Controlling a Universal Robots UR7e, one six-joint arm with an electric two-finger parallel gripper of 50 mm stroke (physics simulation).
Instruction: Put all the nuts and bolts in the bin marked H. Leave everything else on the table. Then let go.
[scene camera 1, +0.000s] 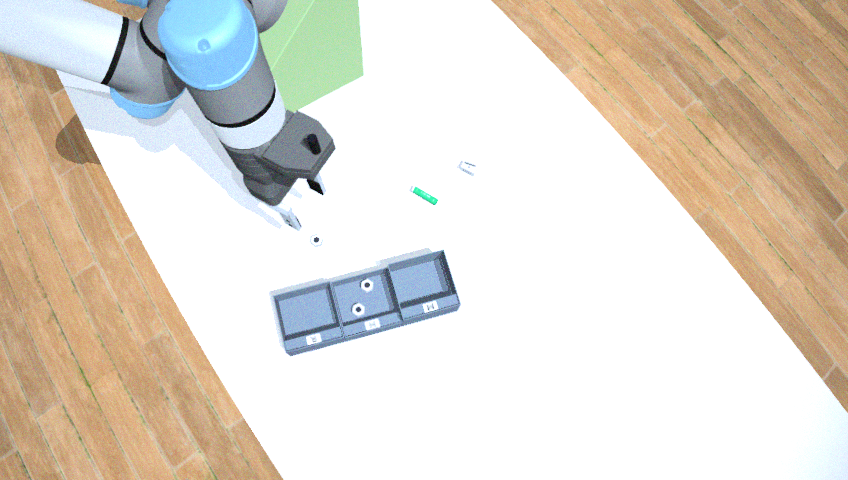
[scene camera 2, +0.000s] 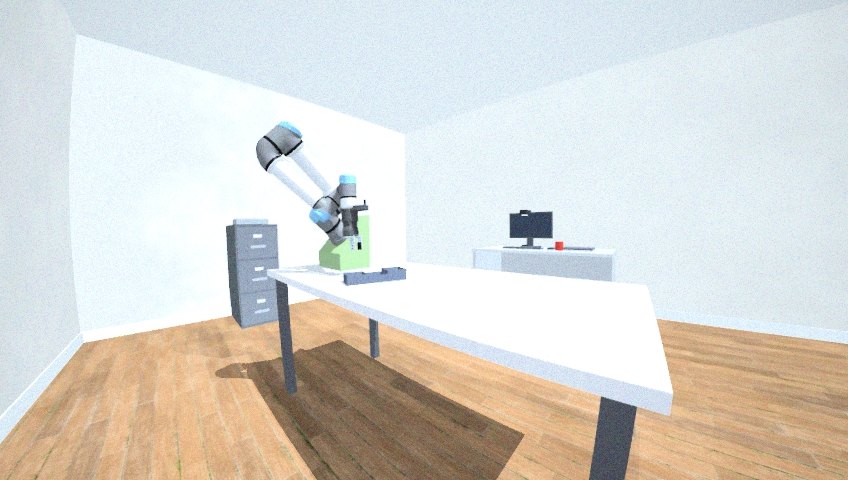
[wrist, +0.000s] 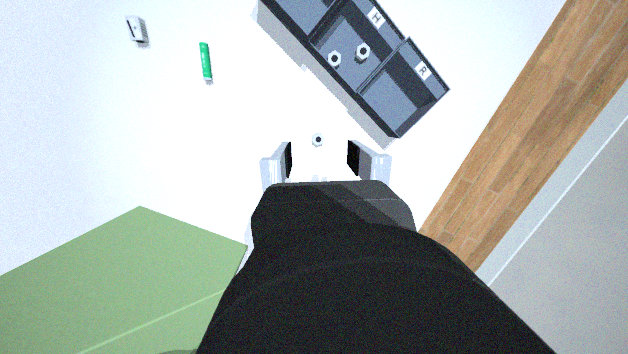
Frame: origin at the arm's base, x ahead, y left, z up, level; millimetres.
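Where they show: gripper, fingertip midpoint: (scene camera 1: 306, 207) (scene camera 2: 356, 250) (wrist: 319, 153).
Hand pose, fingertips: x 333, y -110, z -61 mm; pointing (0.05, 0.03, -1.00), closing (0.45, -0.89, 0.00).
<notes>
Each offset is from my fingertips to the top centre of the thing. "*": to the spot under its first point.
A silver hex nut @[dz -116, dx +4, dy -4 mm] (scene camera 1: 316, 239) (wrist: 318, 139) lies flat on the white table, outside the bins. Two more hex nuts lie apart in the middle bin, marked H: one nut @[dz -109, dx +106, dy +23 mm] (scene camera 1: 367, 285) (wrist: 334, 58) near its inner wall, the other nut @[dz -109, dx +130, dy -7 mm] (scene camera 1: 358, 309) (wrist: 362, 51) nearer the label. My gripper (scene camera 1: 307, 204) (scene camera 2: 356, 244) (wrist: 319, 153) is open and empty, above the table. In the wrist view the loose nut shows between and a little beyond the fingertips. The H label @[dz -96, dx +162, dy -3 mm] (wrist: 376, 18) is on the front of the middle bin. No bolt shows.
The bin marked R (scene camera 1: 307, 312) (wrist: 388, 100) and the bin marked M @[* dz -117, dx +138, dy +92 mm] (scene camera 1: 418, 279) flank the H bin. A green tube-like piece @[dz -114, dx +30, dy +175 mm] (scene camera 1: 424, 195) (wrist: 205, 61) and a silver pencil sharpener @[dz -113, dx +29, dy +262 mm] (scene camera 1: 467, 167) (wrist: 136, 29) lie on the table. A green block (scene camera 1: 327, 53) (scene camera 2: 345, 259) (wrist: 125, 270) stands near the arm.
</notes>
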